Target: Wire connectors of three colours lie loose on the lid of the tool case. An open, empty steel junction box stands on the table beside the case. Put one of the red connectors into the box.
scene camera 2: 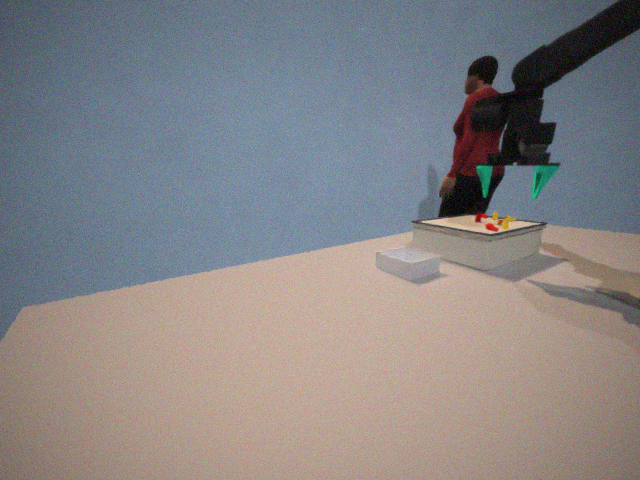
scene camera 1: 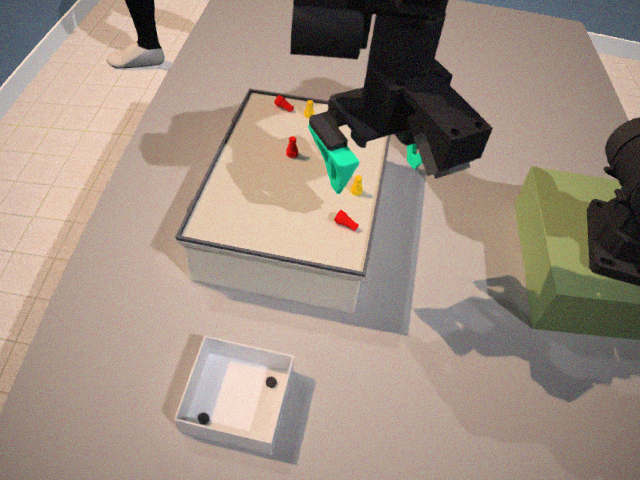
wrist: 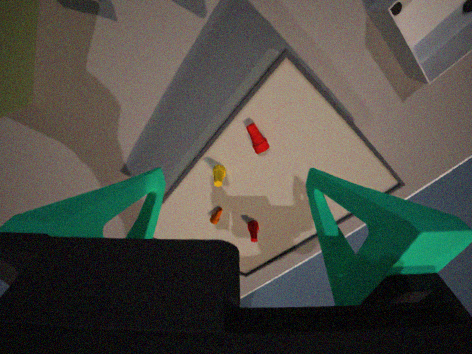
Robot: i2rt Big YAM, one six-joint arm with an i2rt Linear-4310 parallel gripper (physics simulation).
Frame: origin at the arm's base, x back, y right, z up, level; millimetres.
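Seen in the pictures: gripper, fingertip midpoint: (scene camera 2: 508,198) (scene camera 1: 374,177) (wrist: 235,176); arm's base, link origin: (scene camera 1: 618,245).
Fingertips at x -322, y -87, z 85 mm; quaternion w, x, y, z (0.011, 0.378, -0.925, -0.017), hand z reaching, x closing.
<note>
Pixels of each thing's middle, then the offset from my fingertips to it. "spot": a spot on its surface instead.
- tool case's lid, surface spot: (wrist: 310,125) spot: dx -52, dy -52, dz -79 mm
- second red connector, body centre: (scene camera 1: 292,146) (wrist: 253,231) dx -122, dy +88, dz -65 mm
- third red connector, body centre: (scene camera 1: 284,104) dx -166, dy +181, dz -73 mm
- orange connector, body centre: (wrist: 216,215) dx -70, dy +106, dz -74 mm
- junction box, body centre: (scene camera 1: 236,394) (wrist: 445,6) (scene camera 2: 407,261) dx -79, dy -222, dz -145 mm
My gripper (scene camera 1: 376,178) (scene camera 2: 510,197) (wrist: 235,176) is open and empty, above the tool case's lid (scene camera 1: 258,222) (scene camera 2: 449,223) (wrist: 310,125). One red connector (scene camera 1: 345,220) (scene camera 2: 491,227) (wrist: 258,139) lies on its side near the lid's corner. A second red connector (scene camera 1: 292,147) (wrist: 254,230) stands upright. A third red connector (scene camera 1: 283,103) lies at the far edge. A yellow connector (scene camera 1: 357,185) (scene camera 2: 505,224) (wrist: 219,175) stands near the first red one; another yellow connector (scene camera 1: 309,109) stands at the far edge. An orange connector (wrist: 216,215) is hidden in scene camera 1. The junction box (scene camera 1: 227,432) (scene camera 2: 398,265) (wrist: 442,62) is open, without connectors.
A green block (scene camera 1: 537,248) (wrist: 17,60) under the arm's base stands right of the case in scene camera 1. The case's raised sides stand between the lid and the lower box. A person (scene camera 1: 136,55) (scene camera 2: 478,129) stands beyond the table.
</note>
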